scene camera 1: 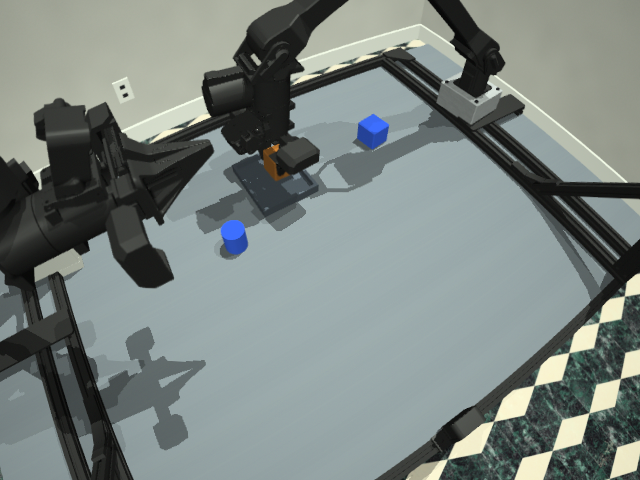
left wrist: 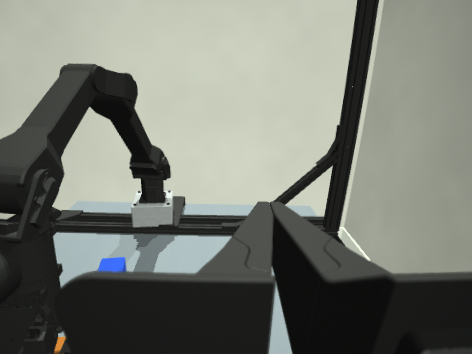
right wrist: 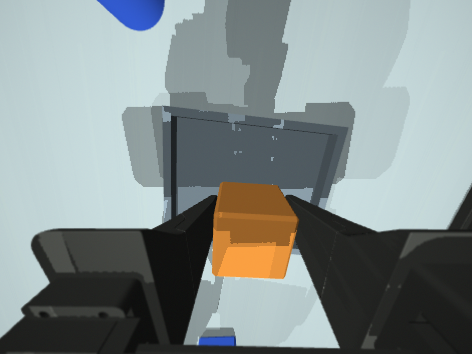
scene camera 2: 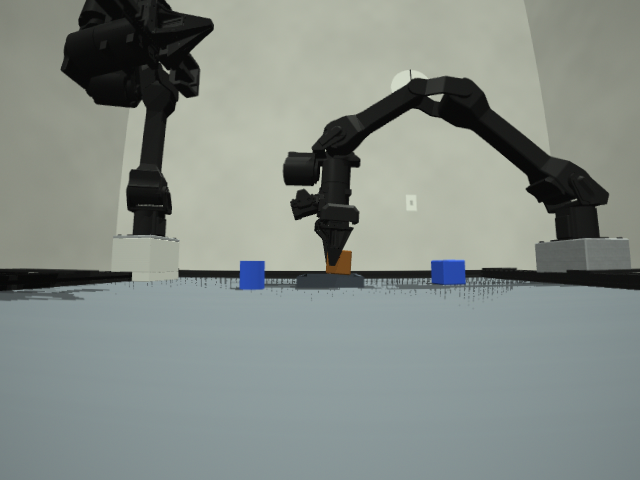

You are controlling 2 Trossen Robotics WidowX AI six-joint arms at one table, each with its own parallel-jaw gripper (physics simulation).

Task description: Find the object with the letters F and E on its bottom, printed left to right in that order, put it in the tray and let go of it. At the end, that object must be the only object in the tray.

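Where they show: left gripper, between the fingertips: [scene camera 1: 212, 145] [left wrist: 267, 212] [scene camera 2: 212, 24]; right gripper, between the fingertips: [scene camera 1: 272, 167] [right wrist: 251, 201] [scene camera 2: 330, 265]; left arm's base, origin of its link: [scene camera 2: 148, 237]; right arm's base, origin of its link: [scene camera 1: 472, 85] [left wrist: 153, 198] [scene camera 2: 578, 241].
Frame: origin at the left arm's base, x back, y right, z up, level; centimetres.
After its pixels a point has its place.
Observation:
An orange cube [scene camera 1: 270, 161] @[x -42.9, y 4.8, z -4.0 cm] [scene camera 2: 343, 263] @[x -46.0, y 6.2, z -5.9 cm] [right wrist: 256, 230] @[x -43.7, y 4.1, z -3.4 cm] is between the fingers of my right gripper [scene camera 1: 279, 166] @[x -43.4, y 4.2, z -6.3 cm] [scene camera 2: 334, 262] @[x -43.4, y 4.2, z -6.3 cm] [right wrist: 251, 201] @[x -43.4, y 4.2, z -6.3 cm], which is shut on it. The cube is upright, low over the dark tray [scene camera 1: 289, 202] @[x -43.3, y 11.0, z -9.1 cm] [scene camera 2: 330, 282] @[x -43.8, y 11.0, z -9.1 cm] [right wrist: 200, 115] @[x -38.4, y 8.6, z -8.1 cm], its lower edge about at rim height. Whether it touches the tray floor is hidden. Its bottom is hidden, and no letters show on its visible faces. A sliver of the cube [left wrist: 60, 345] @[x -45.8, y 4.7, z -3.5 cm] shows in the left wrist view. My left gripper [scene camera 1: 210, 146] @[x -29.7, y 27.1, z 24.9 cm] [scene camera 2: 211, 26] @[x -29.7, y 27.1, z 24.9 cm] [left wrist: 267, 212] @[x -29.7, y 27.1, z 24.9 cm] is shut and empty, raised at the left.
A blue cylinder [scene camera 1: 234, 237] @[x -31.3, y 15.6, z -5.6 cm] [scene camera 2: 252, 274] @[x -32.3, y 15.9, z -7.6 cm] [right wrist: 140, 12] @[x -33.1, y 12.9, z -8.4 cm] stands on the table left of the tray in scene camera 2. A blue cube [scene camera 1: 372, 131] @[x -64.1, y 5.5, z -5.5 cm] [scene camera 2: 448, 272] @[x -64.9, y 6.1, z -7.7 cm] [left wrist: 112, 265] @[x -65.4, y 3.9, z -5.5 cm] [right wrist: 217, 341] @[x -63.6, y 4.0, z -9.3 cm] lies on the table to the tray's right there. Black rails edge the table.

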